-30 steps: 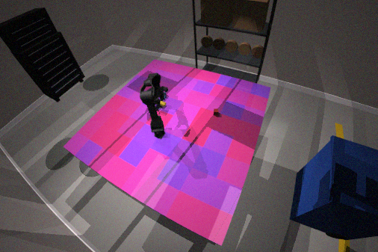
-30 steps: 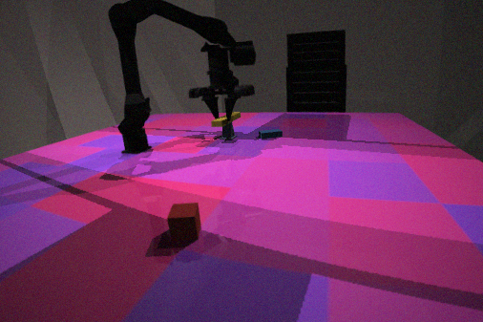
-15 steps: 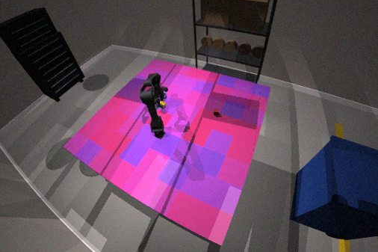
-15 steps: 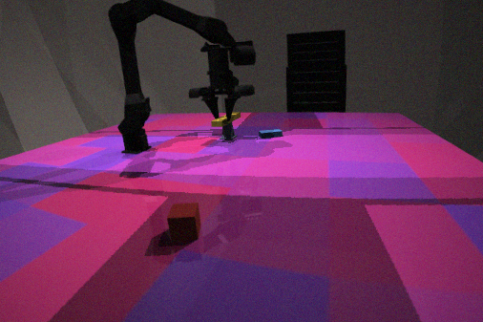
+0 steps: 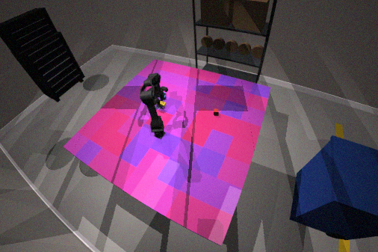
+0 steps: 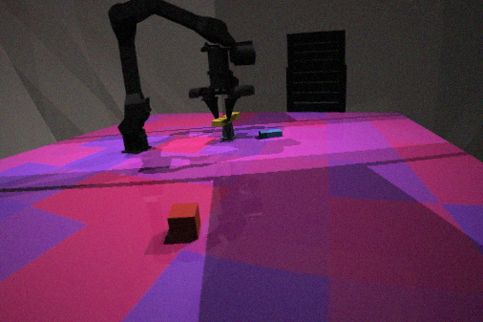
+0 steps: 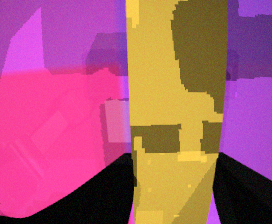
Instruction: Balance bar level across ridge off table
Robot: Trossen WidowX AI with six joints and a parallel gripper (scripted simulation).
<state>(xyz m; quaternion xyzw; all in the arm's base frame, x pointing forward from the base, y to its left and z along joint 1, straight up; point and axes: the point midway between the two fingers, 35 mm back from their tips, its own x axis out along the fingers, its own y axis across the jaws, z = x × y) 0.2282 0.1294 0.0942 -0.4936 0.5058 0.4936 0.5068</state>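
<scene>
The yellow bar lies 3 cm to the left of my gripper tip. Round my gripper tip: red-orange cube (42 cm to the right, 12 cm ahead, 4 cm below); then small blue block (13 cm ahead, 6 cm to the left, 5 cm below).
</scene>
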